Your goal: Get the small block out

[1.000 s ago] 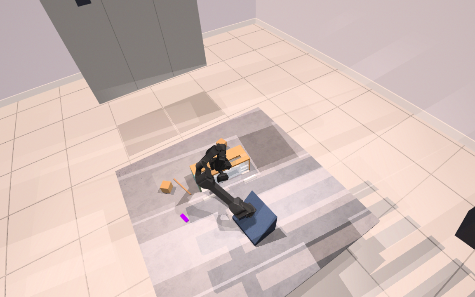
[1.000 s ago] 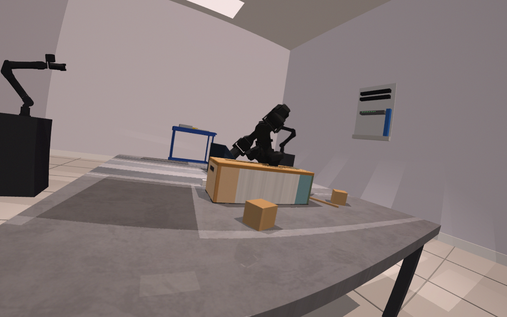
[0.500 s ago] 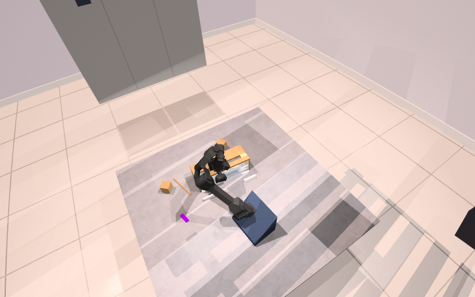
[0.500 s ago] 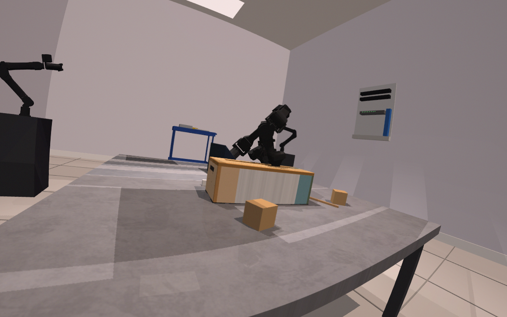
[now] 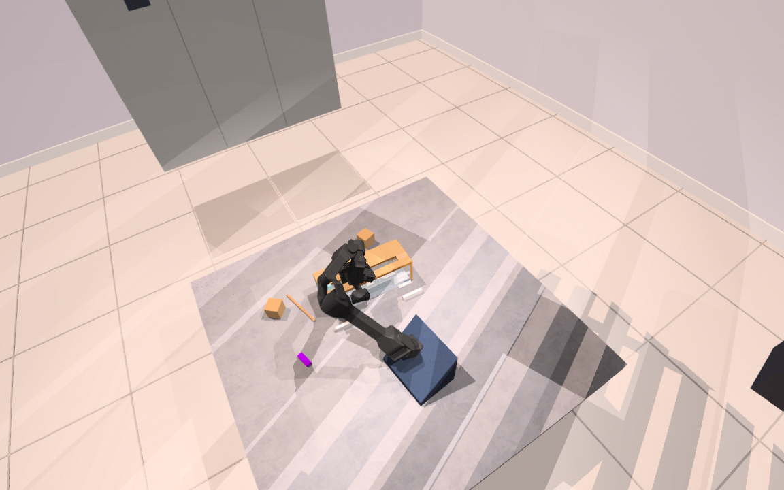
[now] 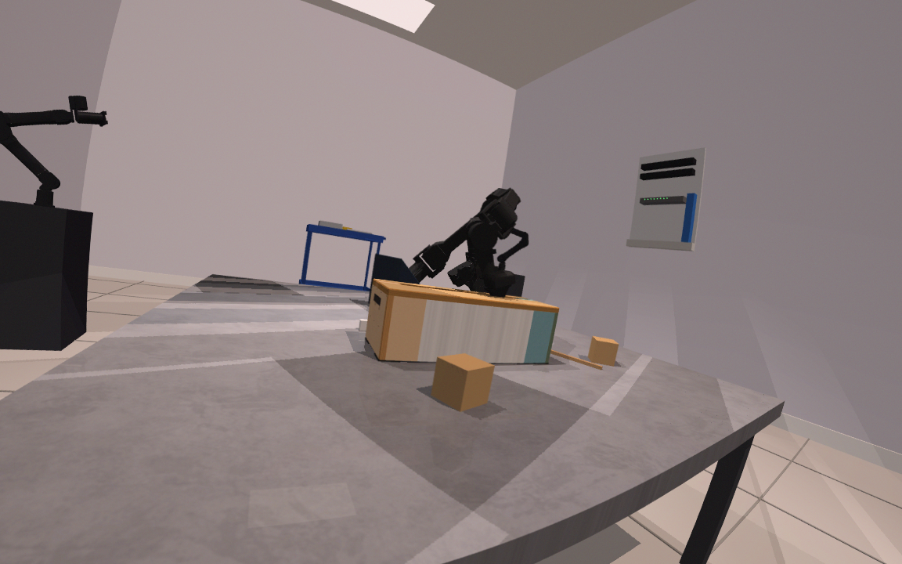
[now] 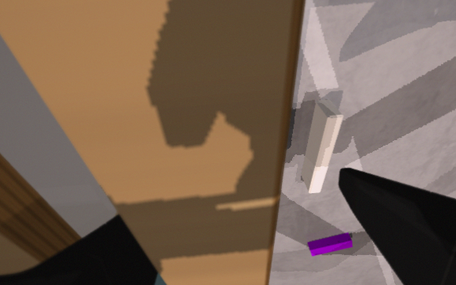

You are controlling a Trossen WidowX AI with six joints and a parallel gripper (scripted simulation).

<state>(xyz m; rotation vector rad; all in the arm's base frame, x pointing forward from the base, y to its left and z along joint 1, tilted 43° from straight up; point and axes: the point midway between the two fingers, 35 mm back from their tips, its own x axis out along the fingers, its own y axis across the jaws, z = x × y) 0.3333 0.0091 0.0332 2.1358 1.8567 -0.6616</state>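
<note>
The tan block is 60 mm ahead of my gripper tip and 10 mm to the left of it. Also, from my gripper tip: thin wooden stick (140 mm ahead, 170 mm to the left, 80 mm below); then box (10 mm ahead, 100 mm to the right, 30 mm below).
</note>
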